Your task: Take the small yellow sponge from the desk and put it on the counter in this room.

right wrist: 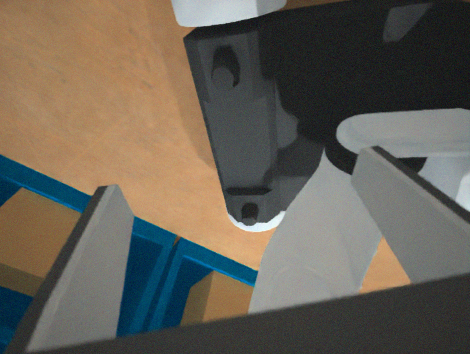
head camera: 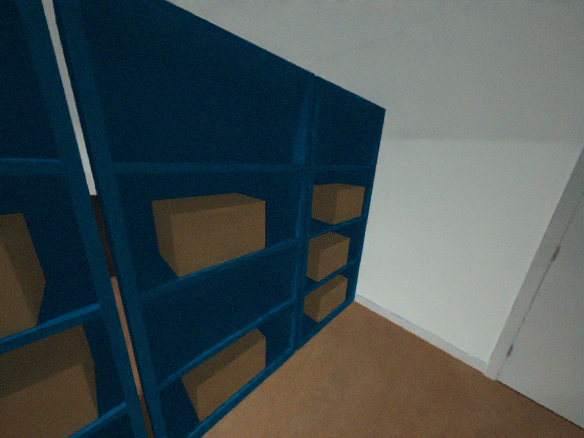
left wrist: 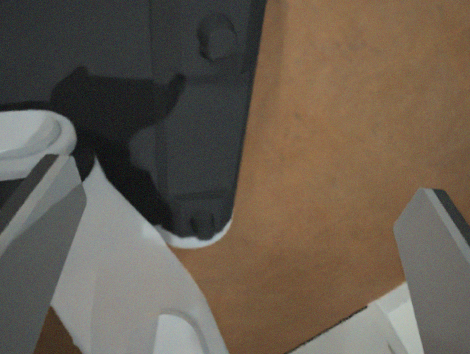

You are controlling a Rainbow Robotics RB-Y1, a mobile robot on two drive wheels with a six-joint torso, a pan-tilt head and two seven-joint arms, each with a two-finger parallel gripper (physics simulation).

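Places are measured from the robot's base along level axes (x ahead, y right, z down), in metres.
Pixels of known places: left gripper, fingertip midpoint: point(left wrist: 246, 193); right gripper, fingertip midpoint: point(right wrist: 243, 182).
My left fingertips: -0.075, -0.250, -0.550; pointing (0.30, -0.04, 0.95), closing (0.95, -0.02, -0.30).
Observation:
Behind a point stands the place of what it marks, as x, y, z.
The yellow sponge, the desk and the counter do not show in the head view, and I cannot make them out in the wrist views. My left gripper point(left wrist: 246, 193) @(-0.075, -0.250, -0.550) is open, its fingers wide apart over the brown floor and the dark robot base, with nothing between them. My right gripper point(right wrist: 243, 182) @(-0.076, 0.233, -0.547) is open and empty too, its fingers wide apart above the base and the floor.
A tall blue shelf unit point(head camera: 117, 240) @(0.429, -0.596, -1.209) point(right wrist: 160, 237) @(0.469, -0.560, -0.048) holding several brown boxes point(head camera: 215, 240) @(0.691, -0.401, -1.115) point(right wrist: 40, 230) @(0.797, -0.311, -0.206) runs along the left. A pale door point(head camera: 555, 325) @(1.021, 1.549, -0.589) is at the far right, in the white wall point(head camera: 440, 240) @(1.460, 1.058, -0.919). A pale surface point(left wrist: 345, 330) @(0.973, 1.606, -0.062) shows low in the left wrist view.

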